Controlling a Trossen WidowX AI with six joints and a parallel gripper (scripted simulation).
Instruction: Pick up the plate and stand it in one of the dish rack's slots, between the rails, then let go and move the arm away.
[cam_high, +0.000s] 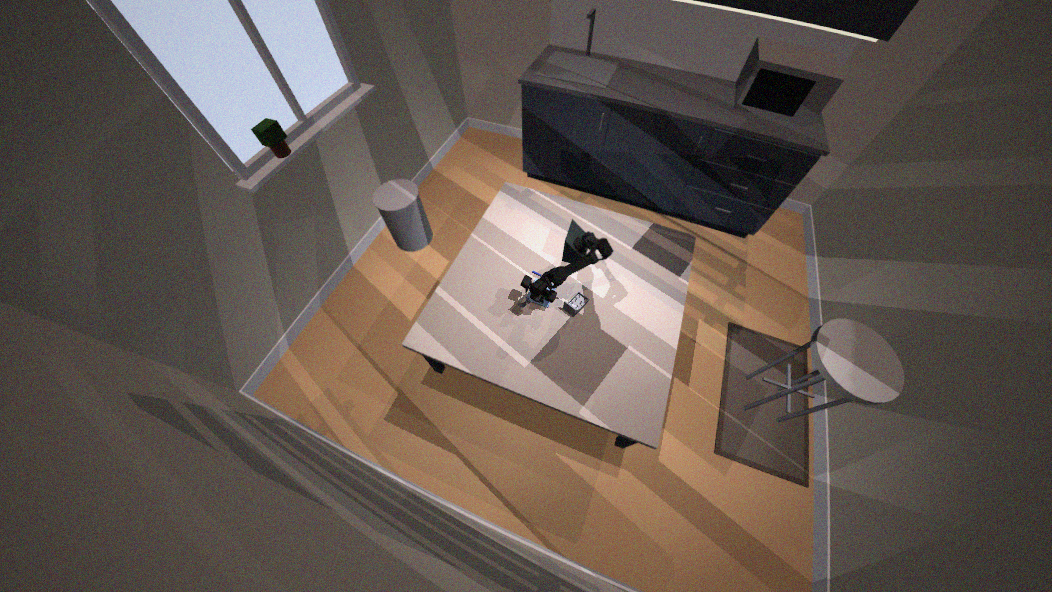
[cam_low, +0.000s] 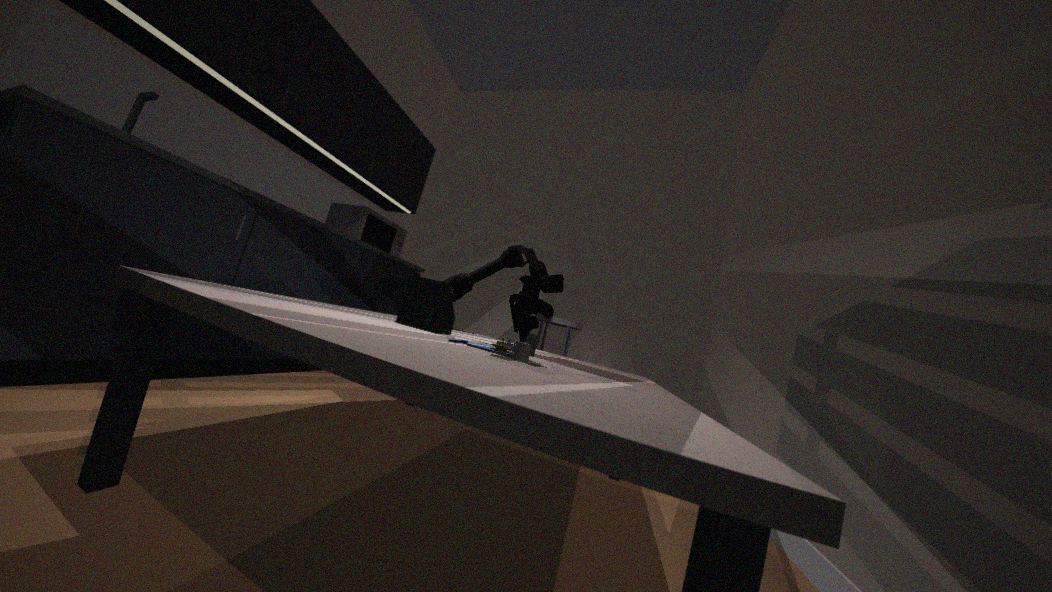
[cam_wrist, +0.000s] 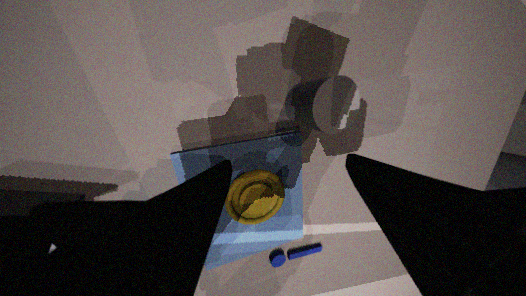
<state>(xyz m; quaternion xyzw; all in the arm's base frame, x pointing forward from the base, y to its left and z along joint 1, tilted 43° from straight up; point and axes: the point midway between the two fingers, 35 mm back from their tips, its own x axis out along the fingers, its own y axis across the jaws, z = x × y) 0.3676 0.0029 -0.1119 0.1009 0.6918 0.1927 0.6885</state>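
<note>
Right now the yellow plate is 50 mm behind my gripper tip, 40 mm below it and 10 mm to the left of it. The rest, counted from my gripper tip: blue utensil 170 mm behind, 60 mm below, 40 mm to the right; grey dish rack 210 mm to the left, 90 mm behind, 40 mm below; white cup 40 mm to the right, 40 mm ahead, 30 mm below.
</note>
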